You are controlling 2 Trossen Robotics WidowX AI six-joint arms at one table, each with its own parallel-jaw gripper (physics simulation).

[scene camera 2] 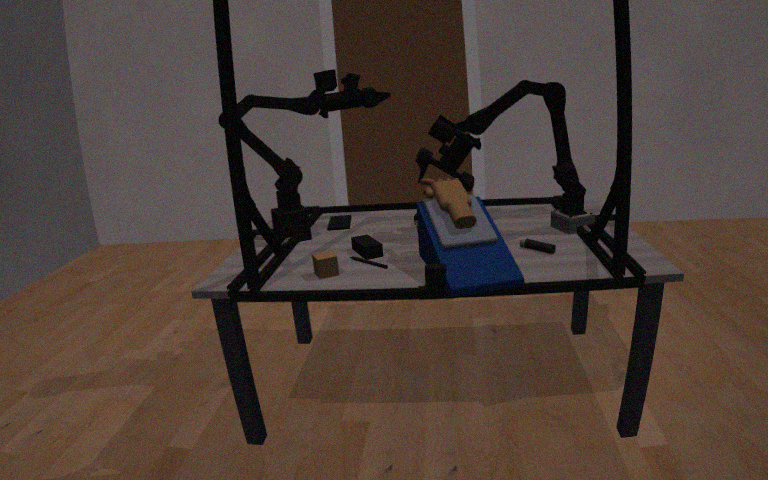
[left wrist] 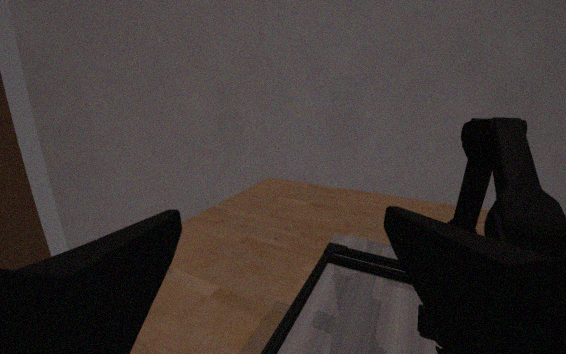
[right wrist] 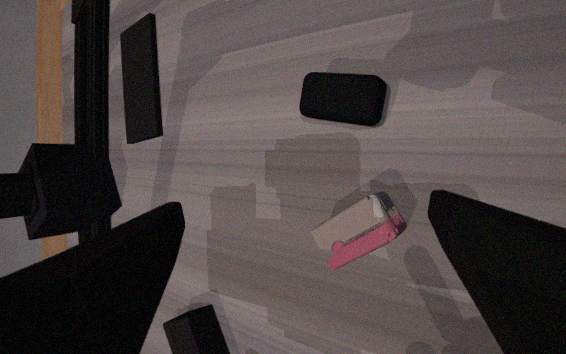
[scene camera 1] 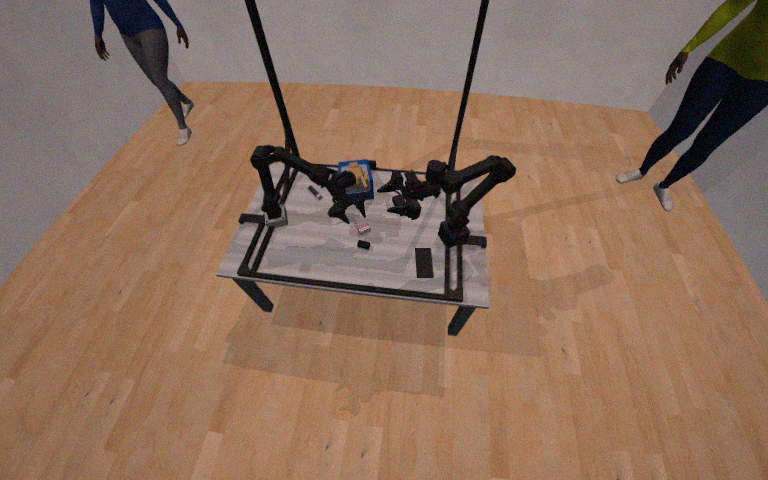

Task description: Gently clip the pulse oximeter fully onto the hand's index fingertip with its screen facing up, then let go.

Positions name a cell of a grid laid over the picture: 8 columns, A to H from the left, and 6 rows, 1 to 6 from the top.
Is my left gripper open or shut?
Open.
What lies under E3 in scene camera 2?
My right gripper.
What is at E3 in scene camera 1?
My left gripper.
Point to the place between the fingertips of my right gripper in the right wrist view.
E4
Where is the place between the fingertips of my left gripper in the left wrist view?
At E4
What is my left gripper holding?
Nothing.
